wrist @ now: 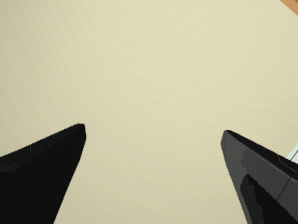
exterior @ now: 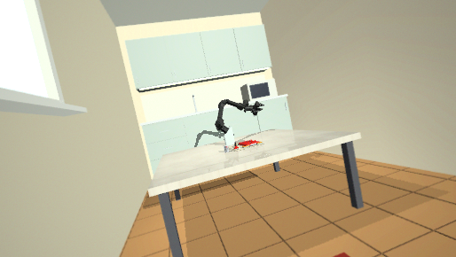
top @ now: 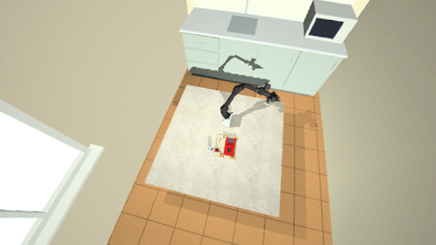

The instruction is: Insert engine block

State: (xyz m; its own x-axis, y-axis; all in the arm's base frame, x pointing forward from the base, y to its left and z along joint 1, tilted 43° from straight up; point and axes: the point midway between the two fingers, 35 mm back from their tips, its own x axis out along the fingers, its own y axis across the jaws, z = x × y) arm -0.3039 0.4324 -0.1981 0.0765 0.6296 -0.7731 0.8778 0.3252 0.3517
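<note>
Right now the engine block is 670 mm ahead of my gripper tip, 570 mm to the right of it and 250 mm below it.
</note>
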